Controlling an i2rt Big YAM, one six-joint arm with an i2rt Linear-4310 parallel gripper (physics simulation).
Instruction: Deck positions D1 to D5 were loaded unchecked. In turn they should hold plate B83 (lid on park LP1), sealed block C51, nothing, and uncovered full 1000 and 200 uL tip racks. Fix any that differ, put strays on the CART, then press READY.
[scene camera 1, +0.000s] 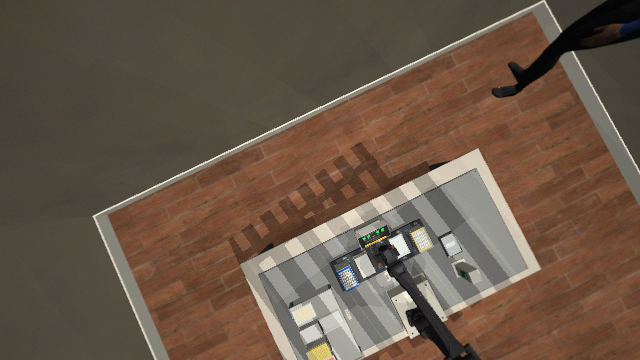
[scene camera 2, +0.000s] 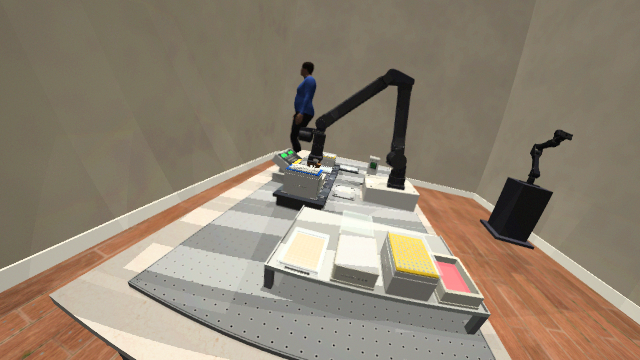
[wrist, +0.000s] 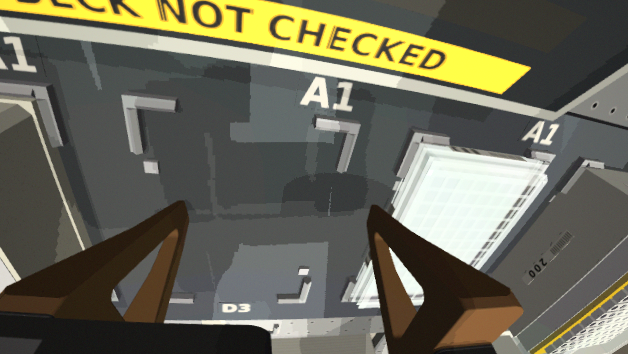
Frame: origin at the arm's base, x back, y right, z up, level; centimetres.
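Seen in the pictures: gripper, between the fingertips: (wrist: 279, 212); arm's base, origin of its link: (scene camera 1: 416, 315) (scene camera 2: 395, 185).
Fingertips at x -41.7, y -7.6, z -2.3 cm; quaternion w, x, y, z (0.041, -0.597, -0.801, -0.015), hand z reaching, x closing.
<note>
Pixels of each thing's top centre, then the offset from my fingertips to it. "spot": a spot on its surface instead.
- pale clear-looking plate, centre of its top: (wrist: 445, 250) (scene camera 1: 399, 246) dx -0.1, dy +10.6, dz +0.9 cm
- white-topped block, centre of its top: (scene camera 1: 365, 265) dx +4.1, dy -13.8, dz +3.7 cm
- blue-edged tip rack, centre of its top: (scene camera 2: 305, 168) (scene camera 1: 347, 279) dx +6.1, dy -26.1, dz +9.3 cm
- display, a spot on its surface: (scene camera 2: 287, 157) spot: dx -11.7, dy -7.8, dz +6.6 cm
- orange-filled plate, centre of its top: (scene camera 2: 306, 246) (scene camera 1: 303, 314) dx +22.1, dy -57.8, dz +2.0 cm
- white block, centre of its top: (scene camera 2: 357, 249) (scene camera 1: 311, 334) dx +32.8, dy -56.0, dz +4.6 cm
- yellow tip rack, centre of its top: (scene camera 2: 412, 248) (scene camera 1: 319, 355) dx +43.4, dy -54.2, dz +7.4 cm
- pink-floored bin, centre of its top: (scene camera 2: 452, 272) dx +54.1, dy -52.5, dz +3.5 cm
- grey tray, centre of its top: (scene camera 1: 451, 244) dx +10.1, dy +44.0, dz -3.8 cm
- small green-screened device, centre of its top: (scene camera 2: 375, 157) (scene camera 1: 475, 276) dx +26.4, dy +45.8, dz +7.4 cm
My gripper (scene camera 1: 386, 254) (scene camera 2: 314, 164) (wrist: 279, 212) is open and empty, low over bare position D3 (wrist: 235, 200). A pale clear-looking plate (scene camera 1: 399, 246) (wrist: 475, 200) lies at D4, close beside the right finger. A grey box marked 200 with a yellow-edged tip rack (scene camera 1: 421, 239) (wrist: 570, 225) stands at D5; whether it is covered is unclear here. A white-topped block (scene camera 1: 365, 265) (wrist: 30, 165) stands at D2, left of the gripper. A blue-edged tip rack (scene camera 1: 348, 278) (scene camera 2: 303, 182) stands at D1. The display (scene camera 1: 374, 236) (scene camera 2: 287, 157) carries a yellow "DECK NOT CHECKED" strip (wrist: 350, 40).
A raised shelf (scene camera 2: 285, 271) holds an orange-filled plate (scene camera 2: 304, 250), a white block (scene camera 2: 356, 255), a yellow tip rack (scene camera 2: 412, 254) and a pink-floored bin (scene camera 2: 456, 277). A grey tray (scene camera 1: 450, 244) and a small green-screened device (scene camera 1: 467, 271) stand right of the deck. A person (scene camera 2: 305, 97) stands behind.
</note>
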